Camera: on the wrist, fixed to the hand. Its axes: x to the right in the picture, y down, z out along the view.
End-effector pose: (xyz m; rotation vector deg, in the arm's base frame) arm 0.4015 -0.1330 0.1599 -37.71 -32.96 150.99
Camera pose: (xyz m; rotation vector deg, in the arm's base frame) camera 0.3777 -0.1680 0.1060 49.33 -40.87 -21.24
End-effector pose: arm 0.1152 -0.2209 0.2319 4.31 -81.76 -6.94
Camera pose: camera 0.1417 -0.1642 0.2599 -87.91 17.37 124.50
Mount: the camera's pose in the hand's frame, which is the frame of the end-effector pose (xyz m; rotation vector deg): 0.0239 0.0607 -0.0211 14.42 40.39 170.29
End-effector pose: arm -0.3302 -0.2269 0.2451 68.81 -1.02 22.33
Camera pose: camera -0.3303 -0.1825 0.2973 -6.09 55.37 -147.99
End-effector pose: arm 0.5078 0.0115 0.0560 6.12 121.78 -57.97
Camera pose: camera 0.5009 0.0619 0.0101 148.90 7.47 47.43
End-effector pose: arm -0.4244 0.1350 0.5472 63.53 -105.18 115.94
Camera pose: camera -0.4856 0.1335 0.5163 99.86 41.87 -34.83
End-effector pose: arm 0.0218 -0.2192 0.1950 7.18 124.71 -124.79
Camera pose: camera 0.0044 -0.1978 0.1322 116.82 -8.71 -6.41
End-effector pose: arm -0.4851 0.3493 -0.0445 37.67 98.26 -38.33
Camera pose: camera -0.4603 0.4082 -0.0693 139.49 -23.13 90.35
